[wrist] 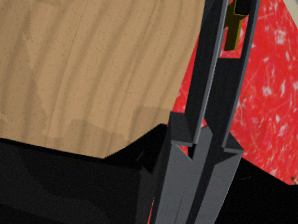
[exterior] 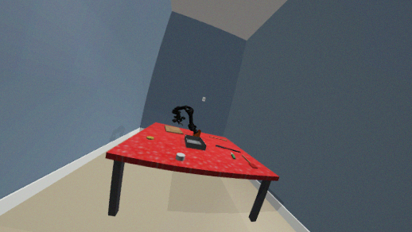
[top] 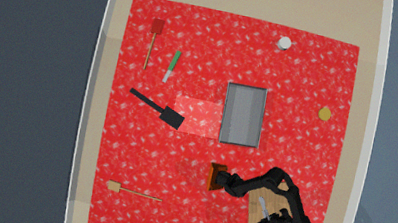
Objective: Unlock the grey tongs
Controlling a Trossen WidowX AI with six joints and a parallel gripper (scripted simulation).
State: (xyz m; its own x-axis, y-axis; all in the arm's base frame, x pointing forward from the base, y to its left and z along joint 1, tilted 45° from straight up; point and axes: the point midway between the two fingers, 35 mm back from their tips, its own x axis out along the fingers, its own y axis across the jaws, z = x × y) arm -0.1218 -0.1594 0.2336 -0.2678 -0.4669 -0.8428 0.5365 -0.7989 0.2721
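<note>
Right now the wooden board is 7 cm to the right of my gripper tip and 10 cm below it. The rest, counted from my gripper tip: yellow disc (62 cm ahead, 17 cm to the right, 10 cm below); then grey roasting tin (46 cm ahead, 26 cm to the left, 8 cm below); then yellow lock piece (3 cm behind, 4 cm to the right, 4 cm above).
</note>
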